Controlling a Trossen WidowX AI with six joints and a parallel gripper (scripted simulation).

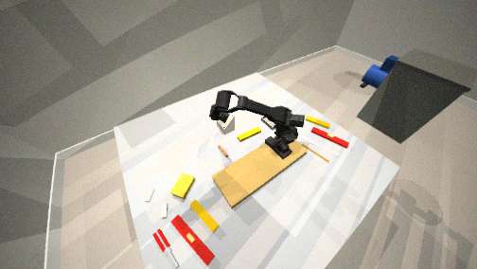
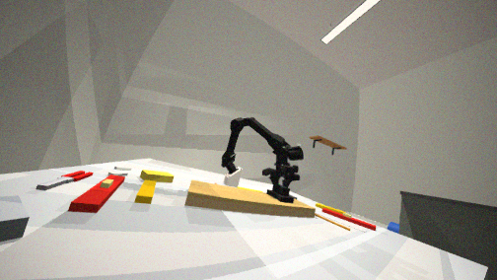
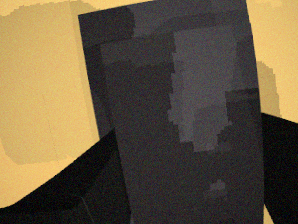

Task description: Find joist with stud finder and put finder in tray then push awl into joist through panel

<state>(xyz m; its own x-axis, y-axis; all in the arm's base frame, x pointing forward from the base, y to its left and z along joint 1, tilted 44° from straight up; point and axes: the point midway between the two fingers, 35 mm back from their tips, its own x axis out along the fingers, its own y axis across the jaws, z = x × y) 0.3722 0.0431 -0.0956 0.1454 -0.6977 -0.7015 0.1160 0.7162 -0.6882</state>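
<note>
Right now my gripper tip is 200 mm to the right of the grey-framed tray, 200 mm past it and 50 mm above it. The rest, counted from my gripper tip: stud finder 20 mm behind, 20 mm above; awl 240 mm to the right, 200 mm behind, 60 mm below; orange pencil 160 mm to the left, 140 mm ahead, 60 mm below.
</note>
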